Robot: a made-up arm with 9 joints.
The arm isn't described. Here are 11 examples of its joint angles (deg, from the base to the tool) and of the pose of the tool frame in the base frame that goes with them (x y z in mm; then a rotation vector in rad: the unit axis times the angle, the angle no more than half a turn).
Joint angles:
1: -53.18 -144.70 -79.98 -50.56 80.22 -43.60 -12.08 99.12 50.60
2: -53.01 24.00 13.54 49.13 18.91 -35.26 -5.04 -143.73 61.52
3: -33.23 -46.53 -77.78 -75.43 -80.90 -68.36 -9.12 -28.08 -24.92
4: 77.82 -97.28 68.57 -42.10 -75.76 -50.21 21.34 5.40 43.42
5: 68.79 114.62 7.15 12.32 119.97 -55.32 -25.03 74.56 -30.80
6: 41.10 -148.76 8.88 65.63 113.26 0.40 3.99 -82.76 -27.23
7: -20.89 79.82 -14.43 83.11 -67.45 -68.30 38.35 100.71 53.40
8: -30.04 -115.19 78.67 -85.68 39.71 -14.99 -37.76 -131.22 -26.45
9: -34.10 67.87 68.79 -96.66 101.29 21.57 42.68 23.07 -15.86
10: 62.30 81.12 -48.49 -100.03 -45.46 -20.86 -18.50 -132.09 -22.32
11: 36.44 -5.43 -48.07 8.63 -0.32 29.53 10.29 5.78 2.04
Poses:
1: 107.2 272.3 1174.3 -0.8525 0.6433 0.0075
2: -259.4 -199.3 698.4 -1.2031 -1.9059 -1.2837
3: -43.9 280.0 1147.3 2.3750 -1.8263 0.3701
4: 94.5 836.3 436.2 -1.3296 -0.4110 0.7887
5: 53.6 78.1 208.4 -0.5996 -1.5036 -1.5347
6: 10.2 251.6 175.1 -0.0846 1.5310 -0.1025
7: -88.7 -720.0 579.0 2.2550 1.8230 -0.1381
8: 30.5 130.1 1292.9 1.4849 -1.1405 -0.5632
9: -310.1 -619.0 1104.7 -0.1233 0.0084 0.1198
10: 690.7 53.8 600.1 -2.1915 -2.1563 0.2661
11: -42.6 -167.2 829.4 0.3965 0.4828 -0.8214
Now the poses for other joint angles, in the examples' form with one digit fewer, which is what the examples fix.
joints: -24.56 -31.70 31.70 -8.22 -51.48 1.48 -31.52 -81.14 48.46
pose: -186 -9 1156 -0.535 -2.051 -1.541
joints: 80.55 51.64 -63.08 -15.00 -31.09 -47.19 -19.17 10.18 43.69
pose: 699 -85 524 -0.942 0.579 -0.031
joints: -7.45 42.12 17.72 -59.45 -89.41 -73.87 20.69 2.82 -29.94
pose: -618 -408 965 -1.105 -2.104 -0.050
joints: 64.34 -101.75 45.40 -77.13 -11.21 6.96 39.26 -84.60 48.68
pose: 392 515 297 2.197 0.213 -1.048
